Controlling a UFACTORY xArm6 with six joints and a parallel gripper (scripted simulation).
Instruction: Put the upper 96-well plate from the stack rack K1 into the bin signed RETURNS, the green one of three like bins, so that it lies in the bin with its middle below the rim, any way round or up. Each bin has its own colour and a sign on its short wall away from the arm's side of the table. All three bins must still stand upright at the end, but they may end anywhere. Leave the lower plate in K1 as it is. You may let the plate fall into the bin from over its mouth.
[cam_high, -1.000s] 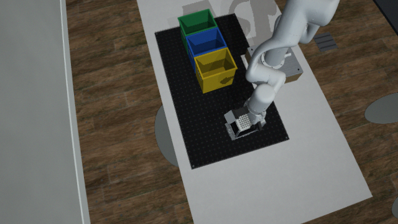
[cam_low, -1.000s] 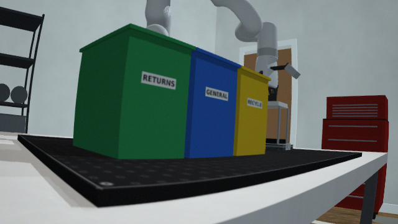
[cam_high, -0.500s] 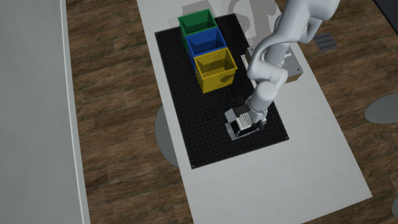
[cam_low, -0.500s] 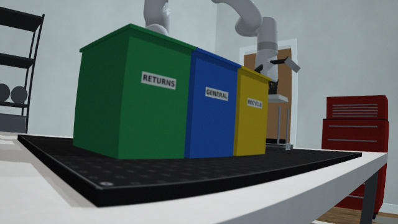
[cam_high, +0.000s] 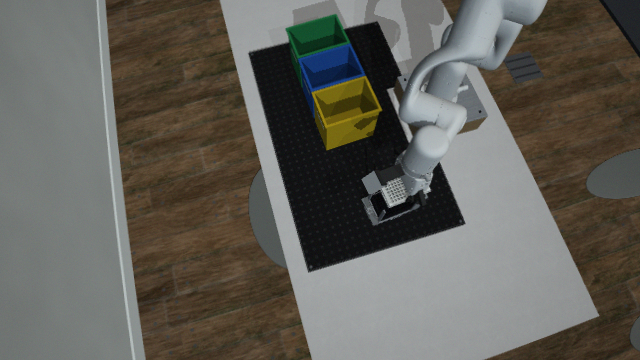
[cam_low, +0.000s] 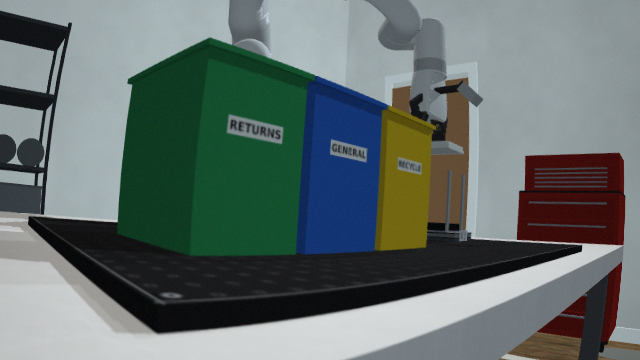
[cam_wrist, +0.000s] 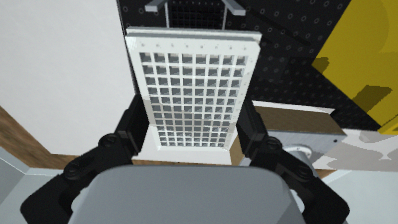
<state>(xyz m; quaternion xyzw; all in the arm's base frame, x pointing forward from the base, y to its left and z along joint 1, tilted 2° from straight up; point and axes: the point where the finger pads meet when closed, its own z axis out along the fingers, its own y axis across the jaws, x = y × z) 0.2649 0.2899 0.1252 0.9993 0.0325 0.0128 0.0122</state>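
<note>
The green returns bin lies 7 cm ahead of my hand, 57 cm to the right of it and 11 cm below it. Round my hand: white 96-well plate (1 cm below); then yellow recycle bin (6 cm ahead, 31 cm to the right, 11 cm below); then dark plate (17 cm below).
</note>
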